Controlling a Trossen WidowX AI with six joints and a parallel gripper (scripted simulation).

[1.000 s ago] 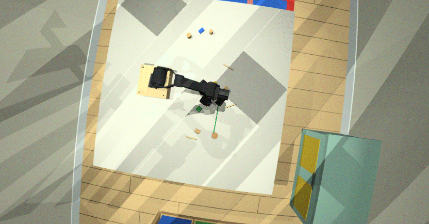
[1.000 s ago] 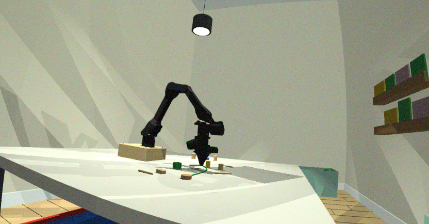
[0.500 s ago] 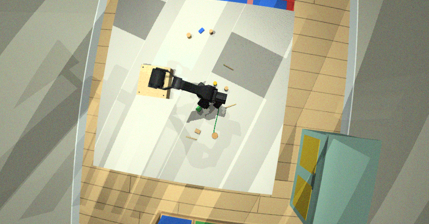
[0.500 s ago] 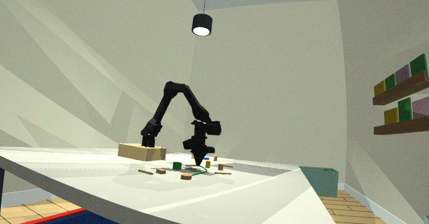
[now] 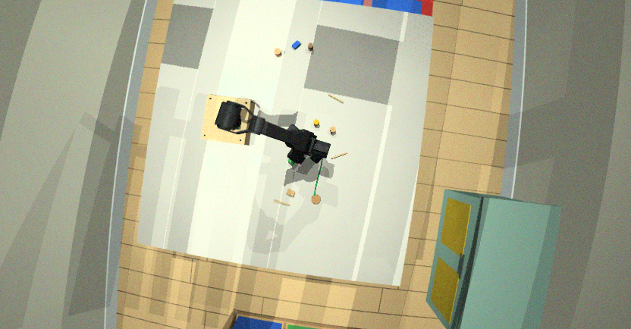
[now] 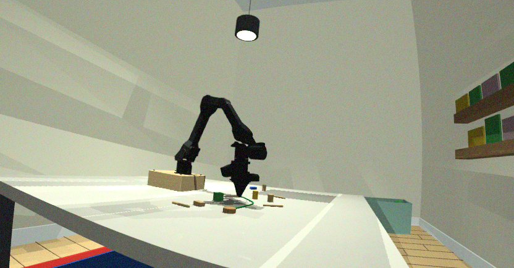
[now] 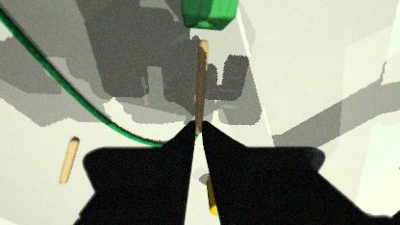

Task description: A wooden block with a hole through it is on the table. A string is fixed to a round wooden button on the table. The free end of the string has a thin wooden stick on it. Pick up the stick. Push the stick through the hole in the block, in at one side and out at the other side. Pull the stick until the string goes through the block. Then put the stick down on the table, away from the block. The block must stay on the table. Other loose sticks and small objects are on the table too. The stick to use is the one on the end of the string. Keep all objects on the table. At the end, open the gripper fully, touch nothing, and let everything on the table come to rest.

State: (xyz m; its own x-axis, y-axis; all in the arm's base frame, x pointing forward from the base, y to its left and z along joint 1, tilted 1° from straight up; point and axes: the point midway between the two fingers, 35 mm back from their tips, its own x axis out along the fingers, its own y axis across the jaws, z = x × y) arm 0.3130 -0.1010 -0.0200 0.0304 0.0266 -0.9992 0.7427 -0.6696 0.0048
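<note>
Now: the green block 70 mm to the right of my gripper tip and 60 mm behind it. From my gripper tip the other things lie so: yellow cylinder 100 mm to the left, 50 mm ahead; wooden block 220 mm to the right, 80 mm behind, 10 mm below; wooden cylinder 120 mm ahead, 60 mm to the left.
</note>
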